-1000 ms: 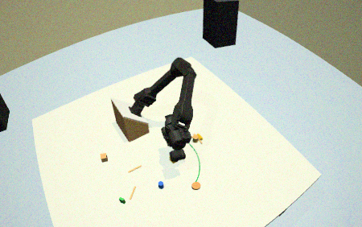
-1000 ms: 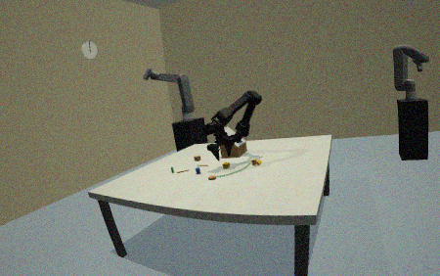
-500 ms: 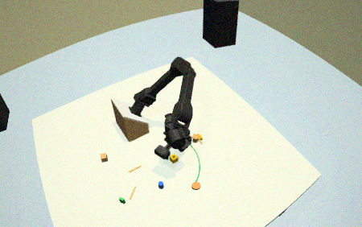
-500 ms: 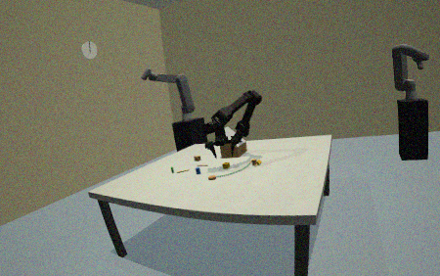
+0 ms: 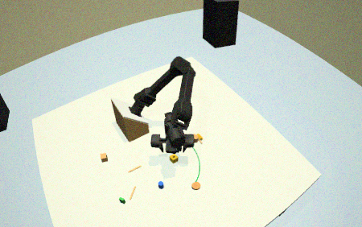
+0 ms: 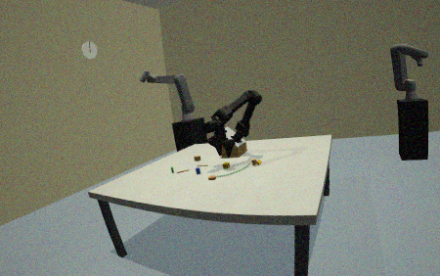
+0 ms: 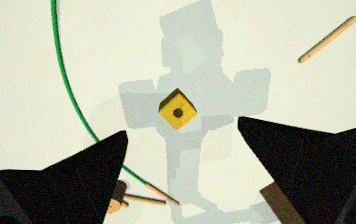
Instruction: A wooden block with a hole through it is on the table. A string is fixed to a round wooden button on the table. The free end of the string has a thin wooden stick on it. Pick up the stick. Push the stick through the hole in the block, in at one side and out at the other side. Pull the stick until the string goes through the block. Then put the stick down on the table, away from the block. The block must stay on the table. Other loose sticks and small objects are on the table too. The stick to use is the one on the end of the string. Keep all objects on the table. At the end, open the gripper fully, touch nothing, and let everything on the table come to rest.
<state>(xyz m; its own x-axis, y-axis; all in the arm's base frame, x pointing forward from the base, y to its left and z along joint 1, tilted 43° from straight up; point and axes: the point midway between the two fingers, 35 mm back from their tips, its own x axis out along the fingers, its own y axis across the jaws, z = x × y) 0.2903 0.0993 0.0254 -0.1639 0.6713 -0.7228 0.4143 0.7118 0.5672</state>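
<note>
Right now the yellow block is 50 mm below my gripper tip. Also, from my gripper tip: thin wooden stick (110 mm behind, 100 mm to the left, 70 mm below); blue cylinder (120 mm ahead, 110 mm to the right, 50 mm below); tan cylinder (150 mm to the left, 70 mm behind, 50 mm below).
</note>
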